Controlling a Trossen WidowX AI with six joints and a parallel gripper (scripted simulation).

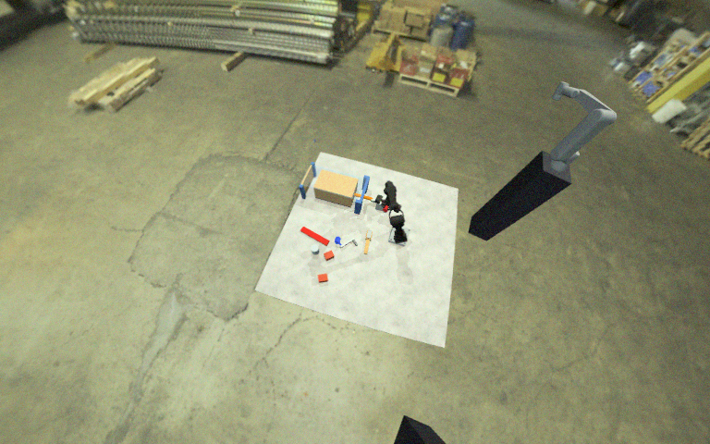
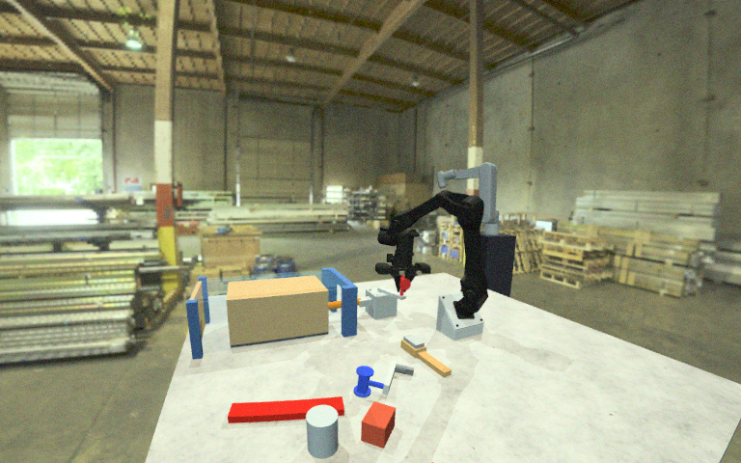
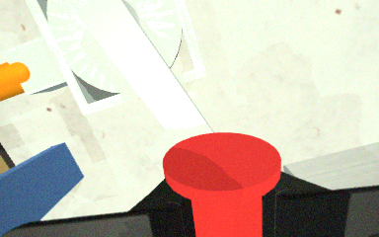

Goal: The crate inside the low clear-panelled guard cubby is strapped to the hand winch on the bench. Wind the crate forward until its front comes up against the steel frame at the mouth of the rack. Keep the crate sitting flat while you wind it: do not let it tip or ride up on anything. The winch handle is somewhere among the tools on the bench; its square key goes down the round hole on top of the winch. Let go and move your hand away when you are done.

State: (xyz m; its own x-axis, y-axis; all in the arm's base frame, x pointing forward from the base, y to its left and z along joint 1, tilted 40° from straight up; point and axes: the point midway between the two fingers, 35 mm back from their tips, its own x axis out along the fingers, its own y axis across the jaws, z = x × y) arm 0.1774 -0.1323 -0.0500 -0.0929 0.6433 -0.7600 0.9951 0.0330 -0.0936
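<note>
My gripper tip is now 3 cm to the left of the red-knobbed winch handle, 2 cm short of it and 1 cm above it. From my gripper tip the other things lie so: blue frame: 20 cm ahead, 6 cm to the right; then red knob: 2 cm above; then grey winch: 10 cm to the right, 8 cm below, 3 cm ahead.
</note>
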